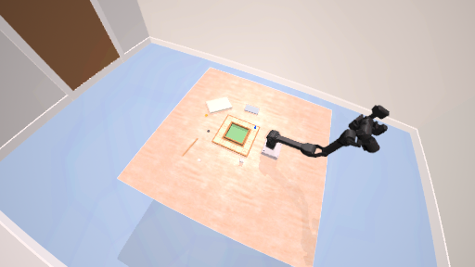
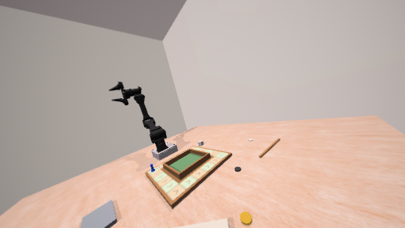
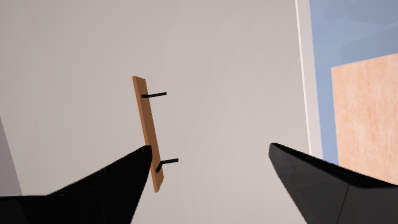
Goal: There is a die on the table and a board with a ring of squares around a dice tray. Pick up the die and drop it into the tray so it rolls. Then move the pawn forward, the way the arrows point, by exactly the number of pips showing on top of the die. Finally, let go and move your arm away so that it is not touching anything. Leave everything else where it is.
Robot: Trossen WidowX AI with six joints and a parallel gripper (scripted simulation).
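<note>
Now: gripper tip 50 cm above the die, 48 cm short of it and 41 cm to the right of it. Also, from my gripper tip: grey block: 65 cm ahead, 50 cm below, 5 cm to the right; blue pawn: 53 cm ahead, 48 cm below, 11 cm to the left; black disc: 83 cm ahead, 51 cm below, 34 cm to the left.
</note>
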